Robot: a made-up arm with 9 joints. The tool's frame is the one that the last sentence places.
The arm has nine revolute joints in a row. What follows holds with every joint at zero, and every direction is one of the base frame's. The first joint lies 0.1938 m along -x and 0.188 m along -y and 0.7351 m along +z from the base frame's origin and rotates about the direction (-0.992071, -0.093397, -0.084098). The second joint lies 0.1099 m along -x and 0.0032 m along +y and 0.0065 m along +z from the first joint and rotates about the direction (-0.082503, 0.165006, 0.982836). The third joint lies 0.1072 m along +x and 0.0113 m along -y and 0.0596 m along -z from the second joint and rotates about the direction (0.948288, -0.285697, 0.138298). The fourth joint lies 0.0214 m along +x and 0.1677 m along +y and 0.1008 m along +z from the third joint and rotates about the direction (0.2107, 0.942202, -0.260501). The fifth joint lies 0.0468 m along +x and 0.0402 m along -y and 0.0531 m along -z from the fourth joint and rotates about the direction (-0.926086, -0.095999, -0.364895). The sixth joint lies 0.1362 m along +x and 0.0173 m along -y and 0.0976 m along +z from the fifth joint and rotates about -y. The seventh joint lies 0.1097 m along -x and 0.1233 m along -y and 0.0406 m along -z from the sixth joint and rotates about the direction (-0.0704, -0.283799, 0.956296). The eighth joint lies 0.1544 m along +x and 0.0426 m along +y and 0.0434 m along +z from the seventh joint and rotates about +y. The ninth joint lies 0.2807 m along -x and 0.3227 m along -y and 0.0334 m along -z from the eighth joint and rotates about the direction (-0.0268, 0.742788, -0.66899). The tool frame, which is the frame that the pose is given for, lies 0.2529 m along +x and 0.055 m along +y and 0.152 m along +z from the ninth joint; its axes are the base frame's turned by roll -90, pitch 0 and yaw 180 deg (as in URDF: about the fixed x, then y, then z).
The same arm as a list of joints. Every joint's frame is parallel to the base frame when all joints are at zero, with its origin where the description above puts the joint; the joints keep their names.
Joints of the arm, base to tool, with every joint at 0 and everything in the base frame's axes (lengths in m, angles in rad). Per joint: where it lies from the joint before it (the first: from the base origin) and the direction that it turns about. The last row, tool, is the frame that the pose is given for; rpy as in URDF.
joint 1: xyz -0.1938 -0.188 0.7351 axis -0.992071 -0.093397 -0.084098
joint 2: xyz -0.1099 0.0032 0.0065 axis -0.082503 0.165006 0.982836
joint 3: xyz 0.1072 -0.0113 -0.0596 axis 0.948288 -0.285697 0.138298
joint 4: xyz 0.0214 0.1677 0.1008 axis 0.2107 0.942202 -0.260501
joint 5: xyz 0.0468 -0.0402 -0.0531 axis -0.926086 -0.095999 -0.364895
joint 6: xyz 0.1362 -0.0173 0.0976 axis -y
joint 7: xyz -0.1097 -0.1233 -0.0406 axis -0.0704 -0.283799 0.956296
joint 8: xyz 0.1544 0.0426 0.0434 axis +y
joint 9: xyz -0.2807 -0.3227 -0.0334 axis -0.0268 0.742788 -0.66899
tool: xyz 0.2529 0.055 0.152 rpy -1.5708 0 3.1416

